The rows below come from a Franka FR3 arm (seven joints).
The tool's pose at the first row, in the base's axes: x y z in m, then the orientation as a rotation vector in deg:
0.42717 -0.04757 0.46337 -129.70 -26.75 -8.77
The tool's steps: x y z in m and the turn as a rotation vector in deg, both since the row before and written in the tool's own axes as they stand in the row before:
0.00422 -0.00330 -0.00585 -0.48 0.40 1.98
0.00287 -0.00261 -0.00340 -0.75 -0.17 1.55
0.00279 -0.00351 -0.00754 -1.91 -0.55 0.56
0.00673 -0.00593 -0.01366 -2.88 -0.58 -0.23
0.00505 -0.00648 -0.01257 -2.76 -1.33 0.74
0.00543 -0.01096 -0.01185 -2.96 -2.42 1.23
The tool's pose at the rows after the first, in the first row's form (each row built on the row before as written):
0.43005 -0.04870 0.47067 -130.48 -24.29 -8.34
0.43194 -0.04884 0.47547 -131.52 -22.61 -7.54
0.43366 -0.05140 0.48368 -133.58 -22.28 -7.06
0.43855 -0.05543 0.49874 -136.46 -22.90 -7.13
0.44153 -0.05800 0.51323 -139.50 -22.71 -5.82
0.44365 -0.05596 0.53000 -142.95 -22.39 -2.97

